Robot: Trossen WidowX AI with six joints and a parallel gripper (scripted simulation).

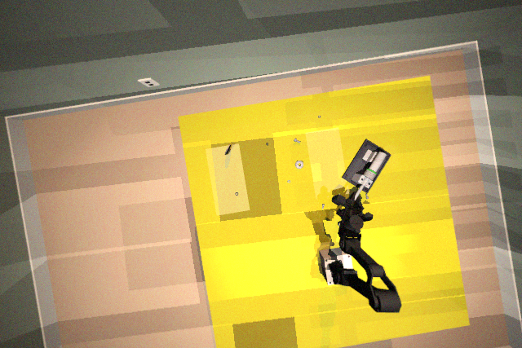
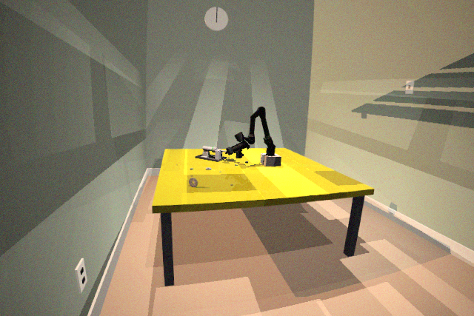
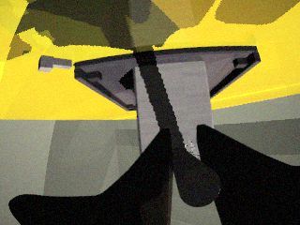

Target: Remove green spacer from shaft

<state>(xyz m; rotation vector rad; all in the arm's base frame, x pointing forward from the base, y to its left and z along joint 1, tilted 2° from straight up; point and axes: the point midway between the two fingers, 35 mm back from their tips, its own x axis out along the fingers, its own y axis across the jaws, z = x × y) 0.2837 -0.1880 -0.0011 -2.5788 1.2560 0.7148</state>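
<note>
Now: gripper tip 4 cm to the left of the grey shaft, 3 cm short of it and 2 cm below it. Round my gripper tip: green spacer: 10 cm to the right, 8 cm ahead, 2 cm above.
</note>
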